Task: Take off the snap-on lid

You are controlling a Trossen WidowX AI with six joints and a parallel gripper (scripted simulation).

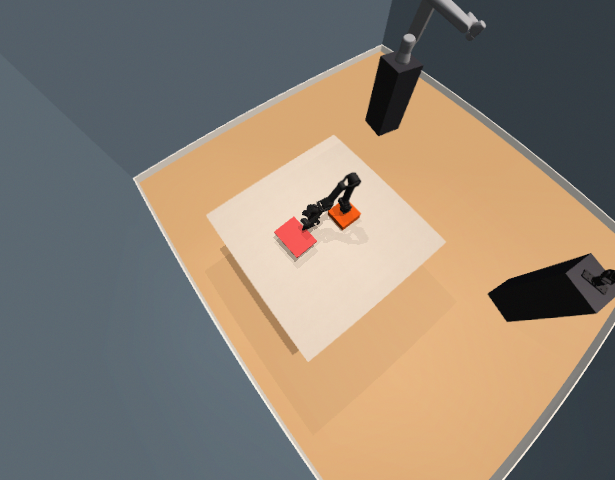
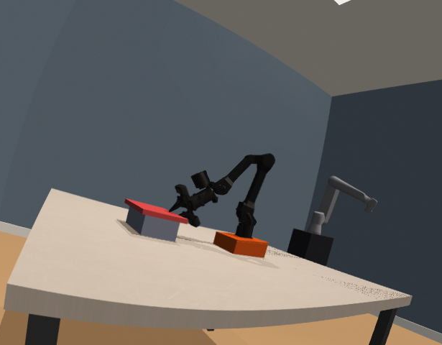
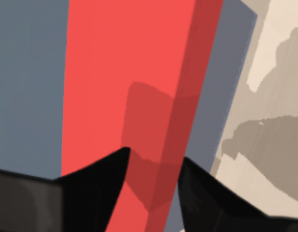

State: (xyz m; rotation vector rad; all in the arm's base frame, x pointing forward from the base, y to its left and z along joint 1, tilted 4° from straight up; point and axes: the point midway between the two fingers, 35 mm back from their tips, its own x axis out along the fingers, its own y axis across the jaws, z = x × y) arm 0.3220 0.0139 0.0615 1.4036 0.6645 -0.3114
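Right now my gripper tip is 70 mm short of the red lid, 20 mm to the right of it and 10 mm below it. The rest, counted from my gripper tip: grey-blue storage box 70 mm ahead, 20 mm to the left, 40 mm below.
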